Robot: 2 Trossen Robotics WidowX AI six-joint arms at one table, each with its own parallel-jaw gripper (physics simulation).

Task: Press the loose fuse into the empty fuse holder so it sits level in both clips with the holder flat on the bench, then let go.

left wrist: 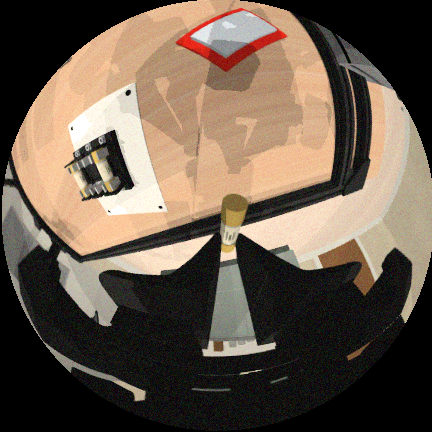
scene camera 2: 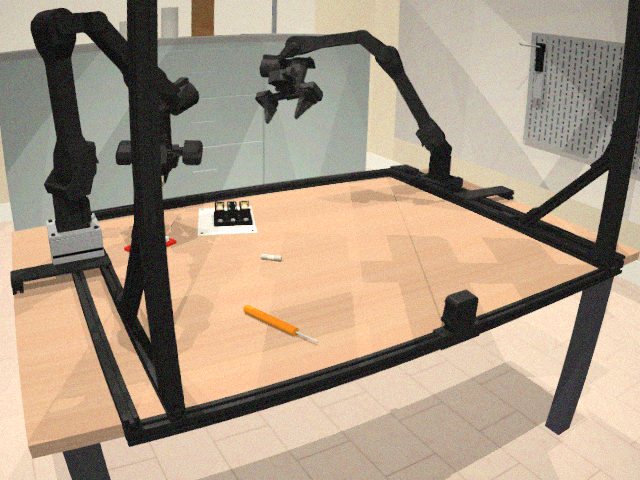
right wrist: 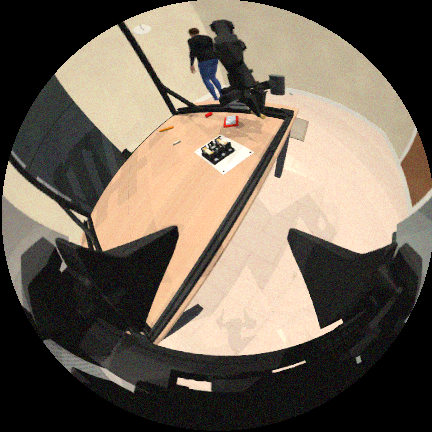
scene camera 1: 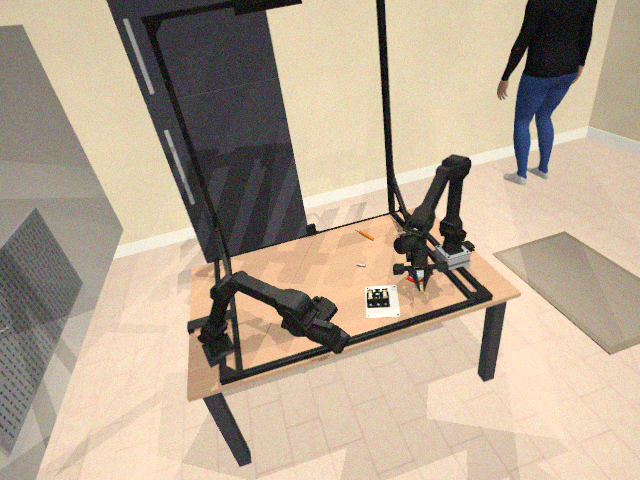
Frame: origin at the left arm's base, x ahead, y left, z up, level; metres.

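Where they show: left gripper, fingertip midpoint: [left wrist: 227,237] [right wrist: 260,115] [scene camera 1: 421,291]; right gripper, fingertip midpoint: [left wrist: 111,313] [scene camera 2: 281,120] [right wrist: 234,232]; left arm's base at its link origin: [scene camera 2: 72,224] [scene camera 1: 452,249]; right arm's base at its link origin: [left wrist: 56,244] [scene camera 2: 439,177] [scene camera 1: 218,347].
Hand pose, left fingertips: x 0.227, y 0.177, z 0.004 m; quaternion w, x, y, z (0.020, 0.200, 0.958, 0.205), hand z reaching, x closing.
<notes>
Each offset is from my left fingertips to the top centre of the thing.
The loose fuse @(dz +0.011, dx -0.005, dy -0.013 m) [left wrist: 234,211] [scene camera 1: 422,292] has gold caps and a pale labelled middle. My left gripper [left wrist: 227,237] [scene camera 1: 420,287] is shut on it, and the fuse sticks out past the fingertips, above the bench to the right of the holder in scene camera 1. The black fuse holder @(dz -0.045, dx +0.119, dy -0.091 m) [scene camera 1: 377,298] [scene camera 2: 233,219] [left wrist: 123,167] [right wrist: 218,157] is on a white plate [scene camera 1: 382,312] [scene camera 2: 206,223] [left wrist: 145,167] [right wrist: 236,162]. Cream fuses sit in its two outer positions; the middle position between them is empty. My right gripper [right wrist: 234,232] [scene camera 2: 282,118] is open and empty, well away from the holder.
A red-rimmed tray @(dz -0.067, dx -0.073, dy -0.164 m) [left wrist: 282,36] [right wrist: 231,125] lies near the left arm. A small white cylinder @(dz -0.071, dx +0.116, dy -0.329 m) [scene camera 1: 361,265] [scene camera 2: 271,257] and an orange-handled screwdriver @(dz -0.068, dx +0.021, dy -0.556 m) [scene camera 1: 365,235] [scene camera 2: 271,320] lie on the bench. A small red object @(dz -0.062, dx -0.120, dy -0.320 m) [right wrist: 208,115] shows beyond the tray. Black rails [scene camera 2: 320,383] border the bench.
</notes>
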